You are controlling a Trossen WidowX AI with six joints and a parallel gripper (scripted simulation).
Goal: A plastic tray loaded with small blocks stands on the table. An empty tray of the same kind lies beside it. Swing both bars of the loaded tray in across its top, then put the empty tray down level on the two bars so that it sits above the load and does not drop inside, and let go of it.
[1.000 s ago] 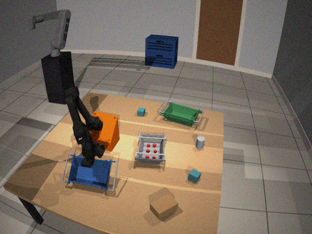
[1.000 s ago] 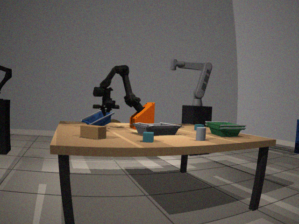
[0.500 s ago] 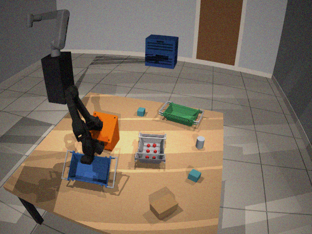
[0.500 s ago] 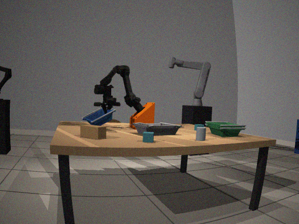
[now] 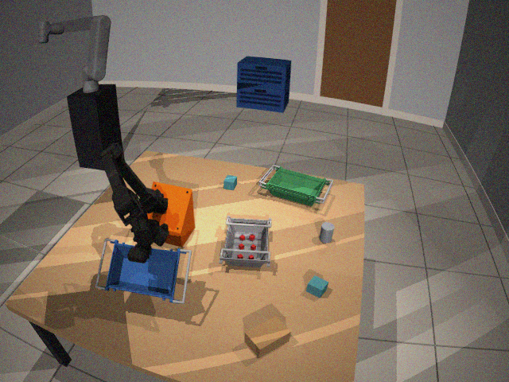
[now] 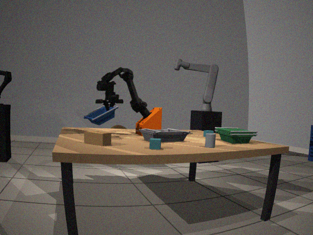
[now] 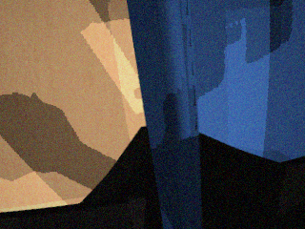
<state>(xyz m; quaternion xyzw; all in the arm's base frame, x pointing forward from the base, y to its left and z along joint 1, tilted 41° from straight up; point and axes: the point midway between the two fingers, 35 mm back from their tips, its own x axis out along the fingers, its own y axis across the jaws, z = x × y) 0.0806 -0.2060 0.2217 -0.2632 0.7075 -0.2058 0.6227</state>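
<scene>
Right now my gripper tip is 7 cm to the left of the blue tray and 1 cm short of it. Also, from my gripper tip: tan box 45 cm ahead, 15 cm to the right, 11 cm below; grey cylinder 60 cm ahead, 41 cm to the left, 10 cm below.
</scene>
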